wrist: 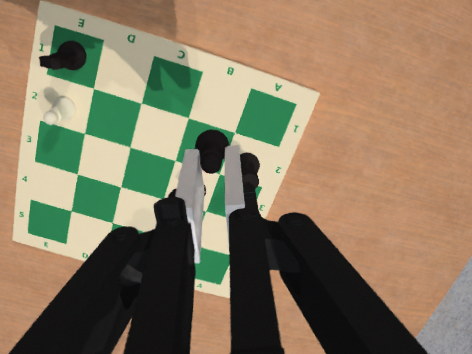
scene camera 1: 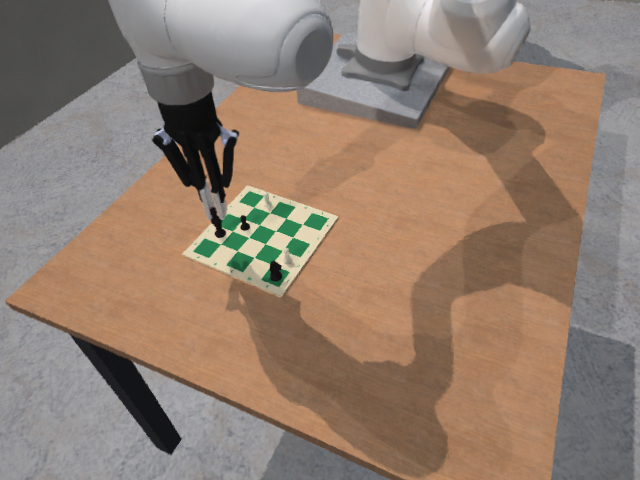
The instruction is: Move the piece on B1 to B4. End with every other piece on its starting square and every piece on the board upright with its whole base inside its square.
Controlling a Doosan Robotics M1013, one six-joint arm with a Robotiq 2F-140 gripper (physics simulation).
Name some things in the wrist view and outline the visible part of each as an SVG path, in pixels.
My gripper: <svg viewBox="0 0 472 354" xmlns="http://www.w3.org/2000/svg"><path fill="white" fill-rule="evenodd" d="M198 149L185 150L177 189L170 192L167 198L163 198L153 205L156 218L155 229L139 234L136 228L123 226L107 234L8 354L111 354L130 320L131 324L123 354L190 354L196 273L195 263L200 263L205 194L200 165L200 152ZM225 147L225 213L230 265L230 354L285 354L284 348L281 345L269 269L279 271L280 277L326 354L428 354L309 216L298 212L282 215L278 222L267 220L260 215L255 186L250 182L243 183L239 145Z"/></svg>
A black pawn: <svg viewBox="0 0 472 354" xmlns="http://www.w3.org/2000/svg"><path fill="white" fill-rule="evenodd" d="M206 130L198 136L195 149L198 149L200 152L200 165L203 171L213 174L220 170L222 160L225 158L225 147L229 146L229 142L222 132Z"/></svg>
